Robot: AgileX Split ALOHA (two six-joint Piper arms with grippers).
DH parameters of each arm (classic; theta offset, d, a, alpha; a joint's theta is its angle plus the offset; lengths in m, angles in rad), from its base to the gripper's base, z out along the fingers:
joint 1: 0 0.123 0 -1.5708
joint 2: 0.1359 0 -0.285 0
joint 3: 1.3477 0 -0.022 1.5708
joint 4: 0 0.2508 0 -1.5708
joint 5: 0 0 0.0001 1.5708
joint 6: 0 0.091 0 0
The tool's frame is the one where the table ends.
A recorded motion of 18 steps. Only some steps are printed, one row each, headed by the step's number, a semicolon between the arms.
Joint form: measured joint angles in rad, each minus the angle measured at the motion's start. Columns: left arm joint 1, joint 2, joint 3, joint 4, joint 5, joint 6; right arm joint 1, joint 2, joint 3, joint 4, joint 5, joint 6.
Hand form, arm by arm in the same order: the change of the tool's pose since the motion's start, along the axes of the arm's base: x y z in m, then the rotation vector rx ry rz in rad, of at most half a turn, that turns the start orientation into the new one. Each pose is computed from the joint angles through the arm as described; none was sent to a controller.
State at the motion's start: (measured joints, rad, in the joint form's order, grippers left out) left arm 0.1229 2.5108 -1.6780 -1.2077 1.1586 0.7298; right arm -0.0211 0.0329 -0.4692 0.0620 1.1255 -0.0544
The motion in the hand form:
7: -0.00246 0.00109 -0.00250 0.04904 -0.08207 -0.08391; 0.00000 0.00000 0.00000 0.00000 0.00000 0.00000
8: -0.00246 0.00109 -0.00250 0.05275 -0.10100 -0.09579; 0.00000 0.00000 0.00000 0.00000 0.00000 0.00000
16: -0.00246 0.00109 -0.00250 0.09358 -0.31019 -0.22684; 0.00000 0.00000 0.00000 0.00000 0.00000 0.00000
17: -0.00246 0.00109 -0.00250 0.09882 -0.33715 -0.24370; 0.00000 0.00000 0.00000 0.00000 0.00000 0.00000
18: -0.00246 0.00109 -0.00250 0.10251 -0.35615 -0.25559; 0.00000 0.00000 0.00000 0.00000 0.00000 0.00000
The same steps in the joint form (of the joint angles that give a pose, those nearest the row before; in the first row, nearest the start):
7: 0.0000 0.0000 0.0000 0.0441 0.0000 0.1030; 0.0000 0.0000 0.0000 0.0000 0.0000 0.0000
8: 0.0000 0.0000 0.0000 0.0441 0.0000 0.1256; 0.0000 0.0000 0.0000 0.0000 0.0000 0.0000
16: 0.0000 0.0000 0.0000 0.0441 0.0000 0.3758; 0.0000 0.0000 0.0000 0.0000 0.0000 0.0000
17: 0.0000 0.0000 0.0000 0.0441 0.0000 0.4080; 0.0000 0.0000 0.0000 0.0000 0.0000 0.0000
18: 0.0000 0.0000 0.0000 0.0441 0.0000 0.4307; 0.0000 0.0000 0.0000 0.0000 0.0000 0.0000

